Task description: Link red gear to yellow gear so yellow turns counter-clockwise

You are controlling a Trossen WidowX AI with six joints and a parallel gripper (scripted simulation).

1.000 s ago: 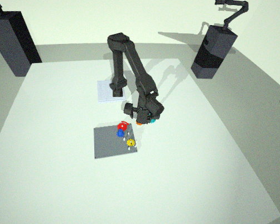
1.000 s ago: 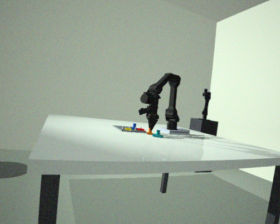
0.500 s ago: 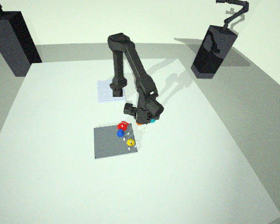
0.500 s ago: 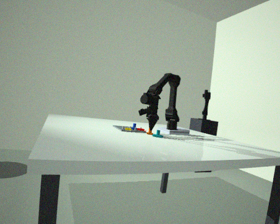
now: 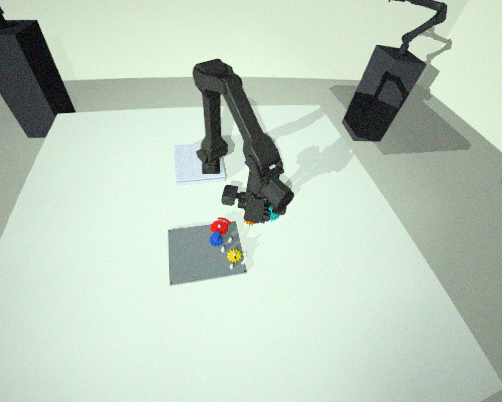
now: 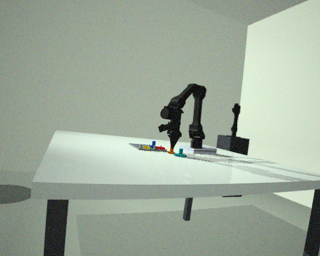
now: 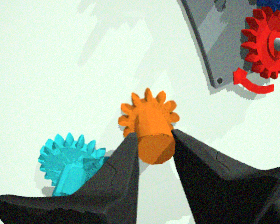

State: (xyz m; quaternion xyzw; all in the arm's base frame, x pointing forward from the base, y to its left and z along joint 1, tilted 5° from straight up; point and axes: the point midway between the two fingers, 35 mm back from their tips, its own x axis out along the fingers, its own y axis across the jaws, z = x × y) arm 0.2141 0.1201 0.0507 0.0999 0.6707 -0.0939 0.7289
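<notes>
The blue gear lies 70 mm ahead of my gripper tip and 110 mm to the right of it. The rest, counted from my gripper tip: red gear 30 mm ahead, 100 mm to the right, 10 mm below; orange gear 10 mm below; teal gear 20 mm behind, 70 mm to the left, 10 mm below.
</notes>
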